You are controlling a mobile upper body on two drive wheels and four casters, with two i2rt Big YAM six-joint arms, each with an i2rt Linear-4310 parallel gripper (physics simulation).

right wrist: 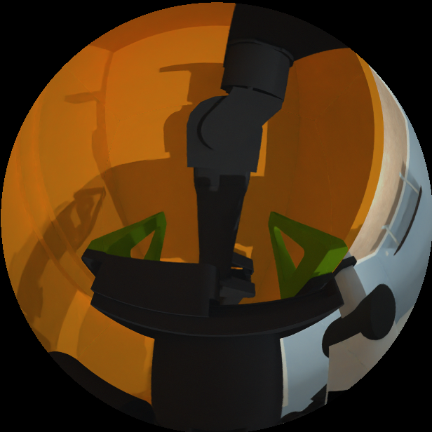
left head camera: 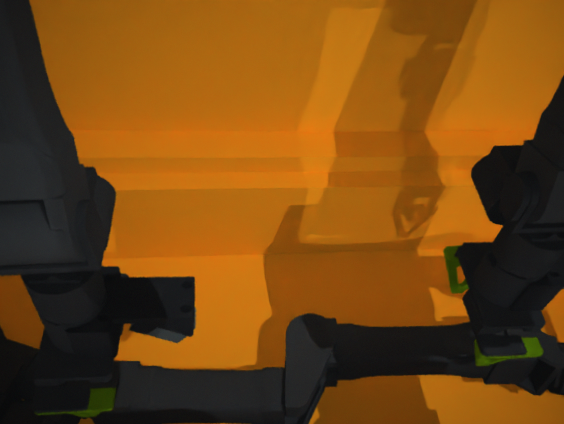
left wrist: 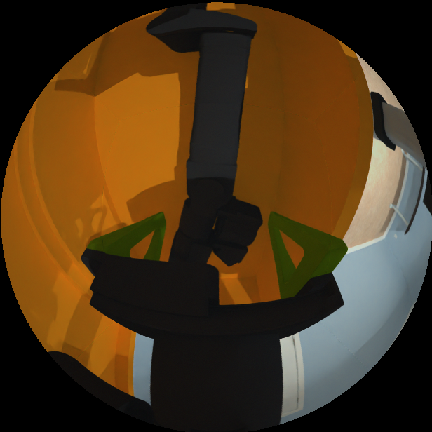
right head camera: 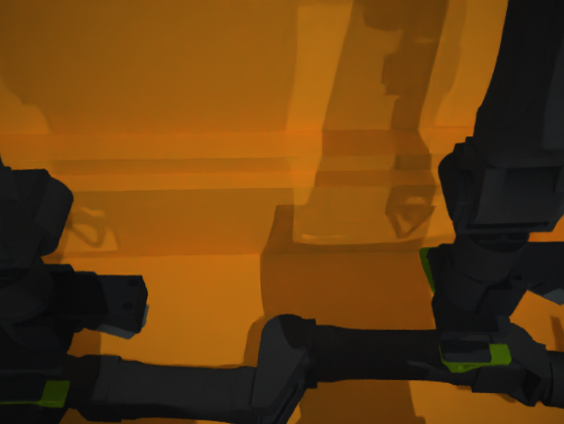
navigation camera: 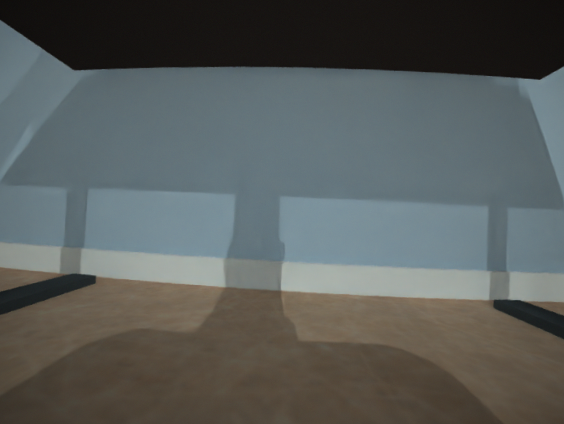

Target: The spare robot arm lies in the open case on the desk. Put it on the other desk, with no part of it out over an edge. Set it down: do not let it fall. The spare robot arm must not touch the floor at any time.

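Places are measured from the left arm's base along level axes (x ahead, y left, z up), in millimetres.
Pixels of known places: left gripper, fingertip midpoint: point(left head camera: 97, 369) point(right head camera: 69, 362); right gripper, fingertip midpoint: point(left head camera: 468, 326) point(right head camera: 447, 331).
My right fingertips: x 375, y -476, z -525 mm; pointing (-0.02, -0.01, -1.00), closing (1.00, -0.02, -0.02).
Behind a point stands the place of what it marks.
The dark spare robot arm point(left head camera: 390, 350) point(right head camera: 375, 355) point(left wrist: 218, 100) point(right wrist: 225, 130) lies lengthwise in the open orange case point(left head camera: 225, 300) @(y -185, x 503, z -665 mm) point(right head camera: 210, 300) @(y -172, x 502, z -665 mm) point(left wrist: 140, 120) point(right wrist: 135, 115). My left gripper point(left wrist: 216, 217) is open, its green fingers on either side of the spare arm's wrist joints, at the left end in the left head camera. My right gripper point(right wrist: 216, 217) point(left head camera: 482, 310) @(y -476, x 375, z -525 mm) point(right head camera: 452, 315) @(y -476, x 375, z -525 mm) is open, its fingers on either side of the link near the base. Whether any finger touches the spare arm cannot be told. The left fingers are partly hidden in both head views.
The case's raised side wall point(left wrist: 367, 125) point(right wrist: 378, 125) runs beside the fingers. The orange lid point(left head camera: 185, 75) @(y -138, x 666, z -374 mm) point(right head camera: 165, 75) @(y -139, x 666, z -369 mm) spreads out beyond the hinge. In the navigation camera a dark desk underside point(navigation camera: 300, 35) and two dark foot bars point(navigation camera: 45, 292) @(y 348, x 785, z -1391 mm) point(navigation camera: 532, 317) @(y -816, x 799, z -1391 mm) show before a blue wall. The other desk is not identifiable.
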